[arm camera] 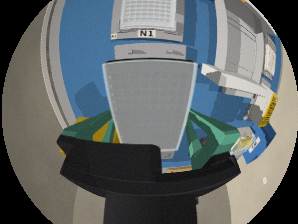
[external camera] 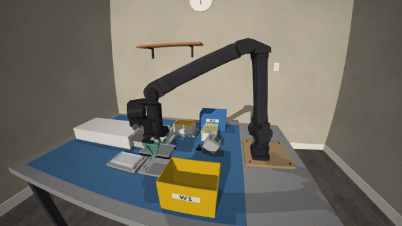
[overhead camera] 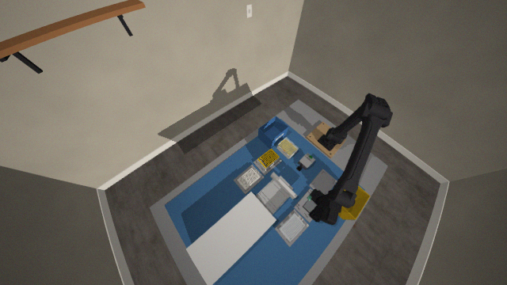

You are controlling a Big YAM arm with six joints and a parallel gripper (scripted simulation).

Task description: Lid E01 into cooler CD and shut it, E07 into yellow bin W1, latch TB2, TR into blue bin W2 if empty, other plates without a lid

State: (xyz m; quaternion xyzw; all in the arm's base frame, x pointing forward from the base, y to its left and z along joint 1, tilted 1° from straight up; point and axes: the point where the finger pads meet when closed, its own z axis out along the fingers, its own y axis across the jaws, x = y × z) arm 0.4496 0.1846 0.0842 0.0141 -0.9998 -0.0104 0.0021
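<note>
Now: hand 19 cm to the left of the cooler drawer, 16 cm short of it and 7 cm above it. Round my hand: grey plate lid right at my hand; then grey lid park nest 17 cm behind, 9 cm below, 2 cm to the right; then black plate right at my hand.
</note>
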